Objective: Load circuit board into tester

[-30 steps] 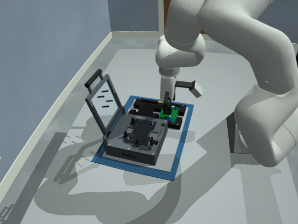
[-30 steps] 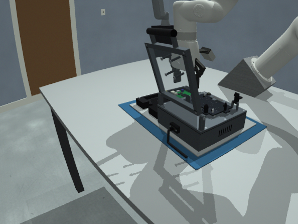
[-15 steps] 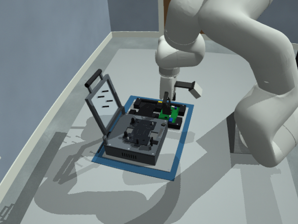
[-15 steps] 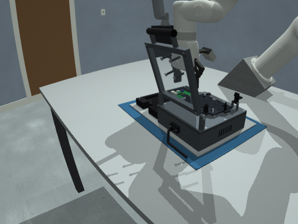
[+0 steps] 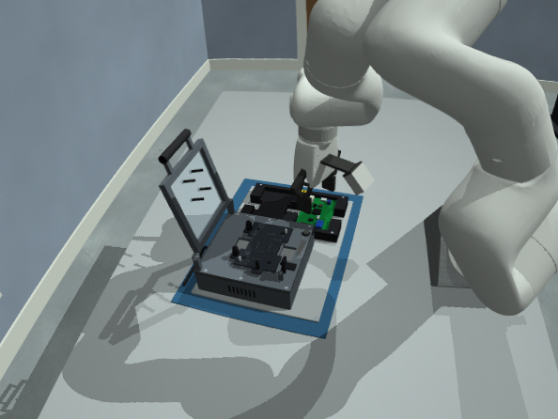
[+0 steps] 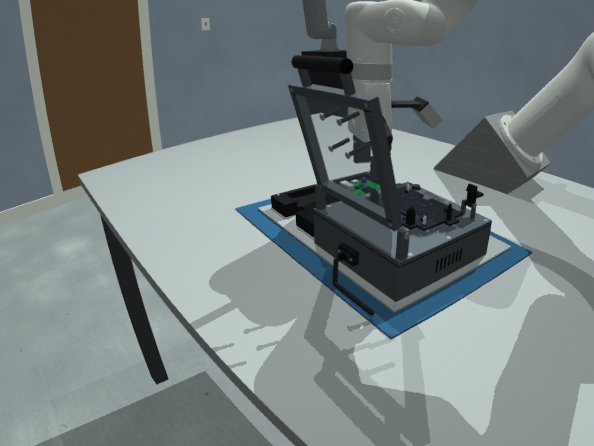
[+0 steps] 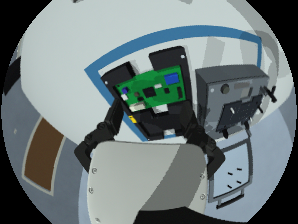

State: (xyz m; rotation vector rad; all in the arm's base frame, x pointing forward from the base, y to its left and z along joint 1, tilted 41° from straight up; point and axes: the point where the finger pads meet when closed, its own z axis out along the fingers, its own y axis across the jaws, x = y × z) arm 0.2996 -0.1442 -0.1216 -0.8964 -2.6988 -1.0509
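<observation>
The green circuit board is 50 mm below my hand. Round my hand: pin plate: 150 mm to the left, 110 mm ahead; then lid: 220 mm ahead, 120 mm to the left, 120 mm above; then latch hook: 220 mm to the left, 50 mm ahead, 20 mm above.
</observation>
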